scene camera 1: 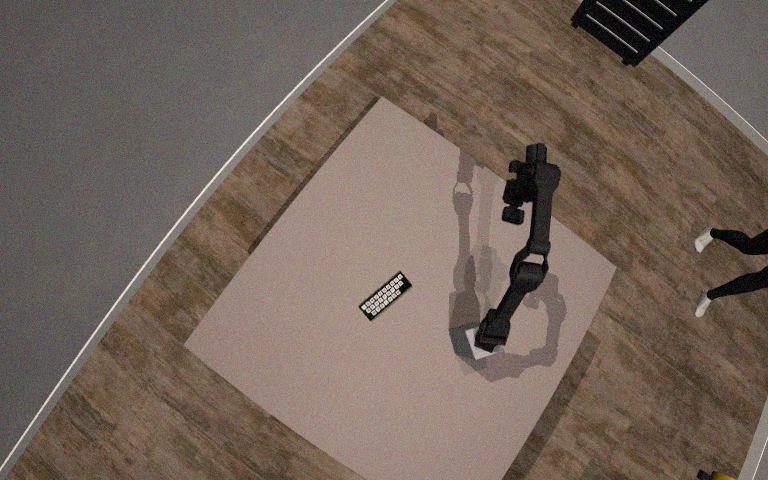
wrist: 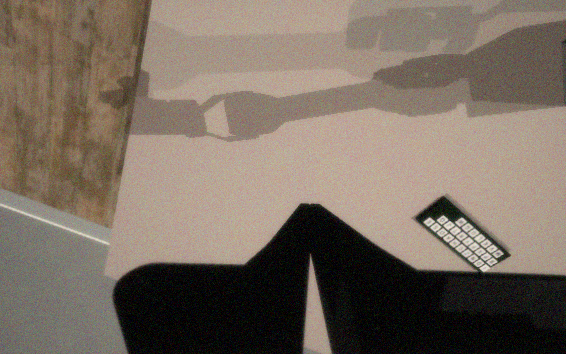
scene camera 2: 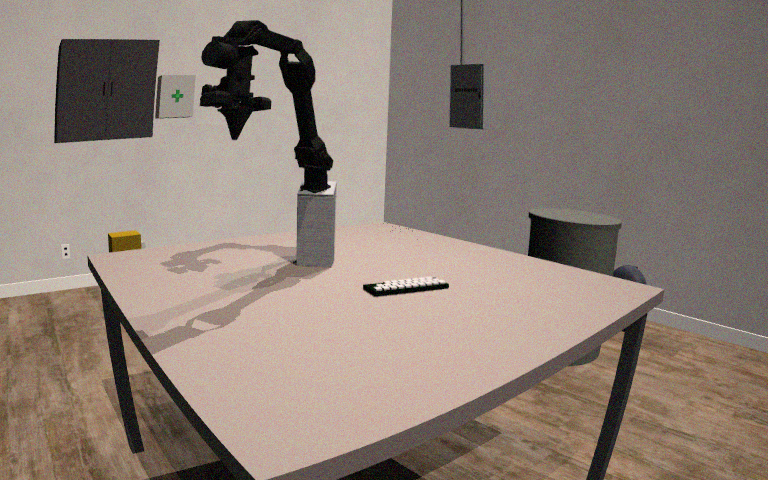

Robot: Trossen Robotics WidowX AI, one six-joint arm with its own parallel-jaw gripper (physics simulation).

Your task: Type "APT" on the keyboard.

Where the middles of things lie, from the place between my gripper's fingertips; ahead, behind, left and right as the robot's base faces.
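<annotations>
With the black keyboard [scene camera 1: 406, 284] as my reference, I find my hand 0.19 m short of it and 0.39 m to the right of it. My hand is also 0.36 m above the keyboard.
</annotations>
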